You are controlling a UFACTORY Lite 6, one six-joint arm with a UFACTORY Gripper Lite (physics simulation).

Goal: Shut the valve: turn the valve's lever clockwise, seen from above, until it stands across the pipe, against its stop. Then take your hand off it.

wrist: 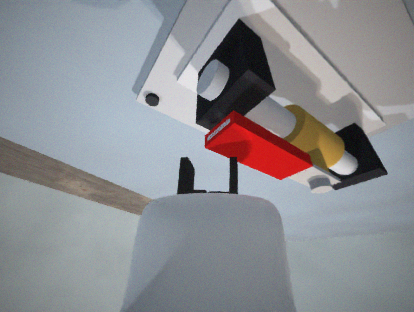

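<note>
The valve's red lever (pixel 262 150) lies roughly along the white pipe (pixel 274 116), in the upper right middle of the wrist view. The yellow valve body (pixel 320 137) is on the pipe, beside the lever's right end. A grey round stub (pixel 321 184) shows just past that end. My gripper (pixel 209 175) is shut, with its two black fingers close together and no object seen between them. Its right fingertip meets the lever's lower edge in the picture; whether they touch cannot be told.
Two black blocks, one at the left (pixel 245 75) and one at the right (pixel 367 157), hold the pipe ends above the white base plate (pixel 167 72). A dark bolt (pixel 152 99) is at the plate's corner. A brown wooden strip (pixel 70 180) crosses the left side.
</note>
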